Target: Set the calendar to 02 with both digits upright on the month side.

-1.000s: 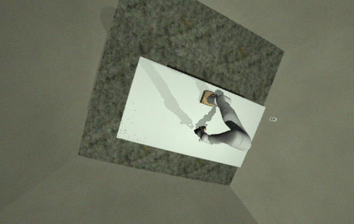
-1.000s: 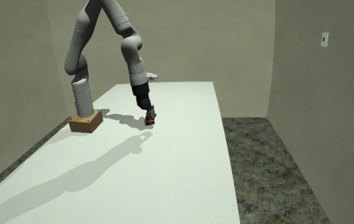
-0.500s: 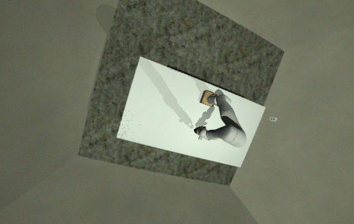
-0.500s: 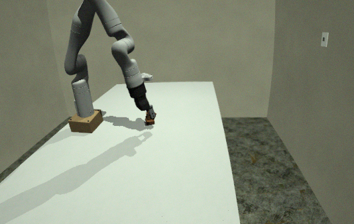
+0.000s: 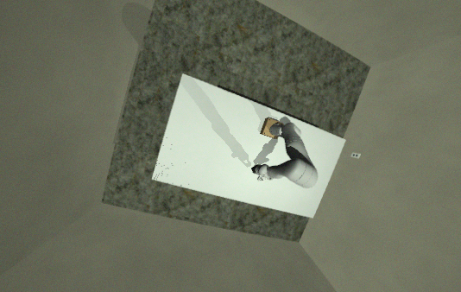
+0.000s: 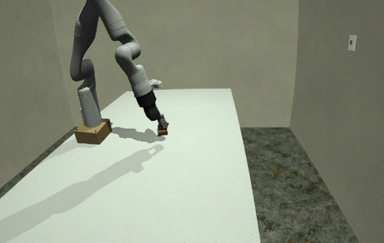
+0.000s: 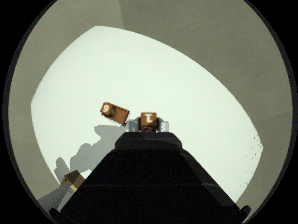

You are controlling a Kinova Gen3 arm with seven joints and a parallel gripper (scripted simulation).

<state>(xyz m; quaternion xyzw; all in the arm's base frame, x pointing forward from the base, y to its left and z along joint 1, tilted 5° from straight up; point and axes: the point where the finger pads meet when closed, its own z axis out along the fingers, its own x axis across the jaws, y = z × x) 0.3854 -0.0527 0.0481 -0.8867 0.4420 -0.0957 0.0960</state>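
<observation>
Right now the brown tray is 30 mm behind my hand, 100 mm to the left of it and 90 mm below it. From my hand the other things lie so: brown calendar cube (10 mm below).
</observation>
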